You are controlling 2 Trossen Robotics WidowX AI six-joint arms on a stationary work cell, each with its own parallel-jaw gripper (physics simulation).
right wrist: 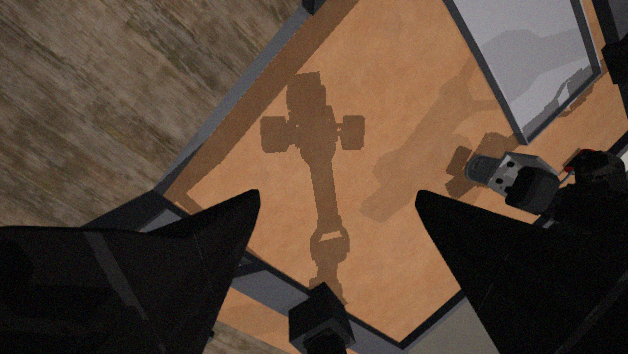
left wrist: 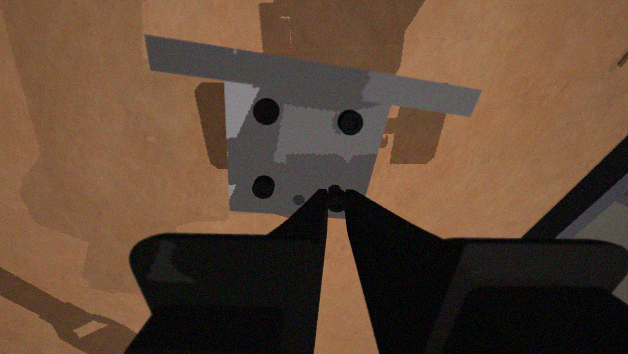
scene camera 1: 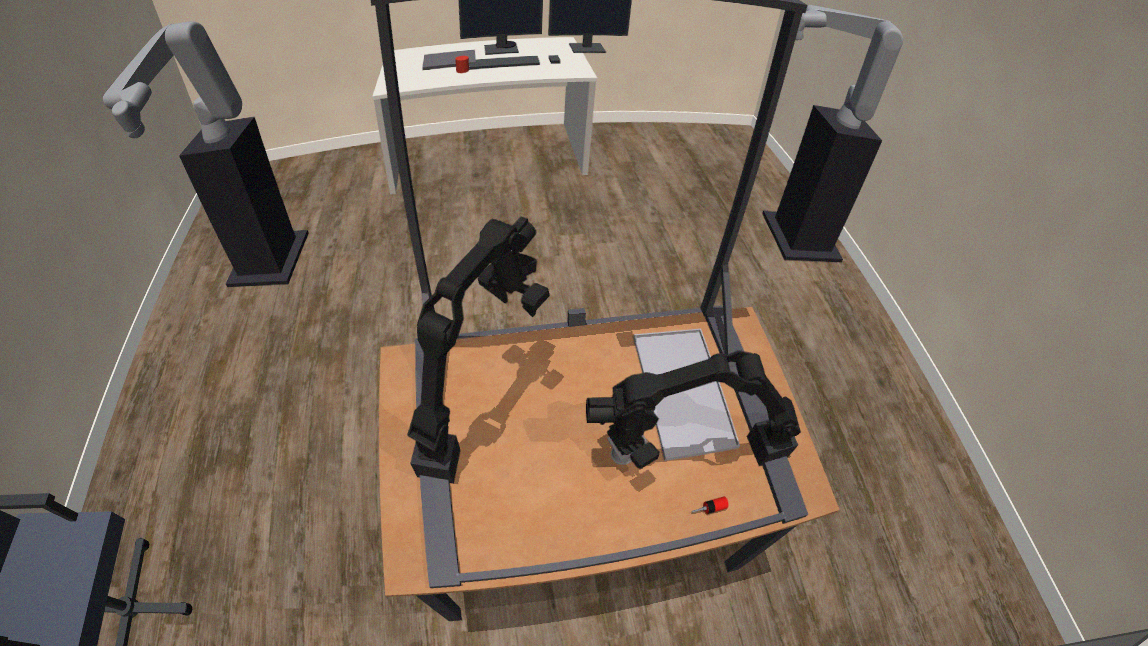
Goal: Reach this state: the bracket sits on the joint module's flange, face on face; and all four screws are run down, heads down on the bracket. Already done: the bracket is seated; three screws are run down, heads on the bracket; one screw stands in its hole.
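Frame: origin at the left arm's base, x ahead, y left, z up, level; centimetres.
Seen in the pictures: left gripper, fingertip midpoint: [right wrist: 508,189] [left wrist: 335,197] [scene camera 1: 622,452]; right gripper, fingertip midpoint: [right wrist: 337,197] [scene camera 1: 519,309]; left arm's base, link origin: [scene camera 1: 777,434]; right arm's base, link origin: [right wrist: 323,342] [scene camera 1: 433,449].
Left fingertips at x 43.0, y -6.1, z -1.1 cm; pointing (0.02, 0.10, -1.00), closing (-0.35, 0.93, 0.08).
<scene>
Offsets run from my left fingertips to a thing's top centre.
The grey bracket [left wrist: 320,132] [right wrist: 505,172] lies on the flange of the upright joint module [right wrist: 479,170] [scene camera 1: 619,454]. Three black screw heads @[dy -4.5, dx -3.0, dz +0.5 cm] [left wrist: 266,111] @[dy -1.0, dx -3.8, dz +0.5 cm] [left wrist: 350,122] @[dy -3.6, dx +0.5, dz +0.5 cm] [left wrist: 263,187] sit on the bracket. The fourth screw @[dy -0.2, dx -0.3, dz +1.1 cm] [left wrist: 336,201] is at the bracket's near right corner in the left wrist view, between the fingertips of my left gripper [left wrist: 335,197] [scene camera 1: 628,449], which is shut on it. How deep this screw sits is hidden. My right gripper [right wrist: 337,197] [scene camera 1: 513,294] is open and empty, high above the back left of the table.
A pale tray @[dy -17.8, dx -24.8, dz -5.1 cm] [scene camera 1: 670,347] [right wrist: 530,30] lies behind and to the right of the joint module. A red-handled screwdriver @[dy +18.9, dx -19.1, dz -3.2 cm] [scene camera 1: 716,504] lies at the front right of the table. The left arm reaches over the tray. Dark frame posts [scene camera 1: 405,160] [scene camera 1: 750,160] rise at the table's sides.
</scene>
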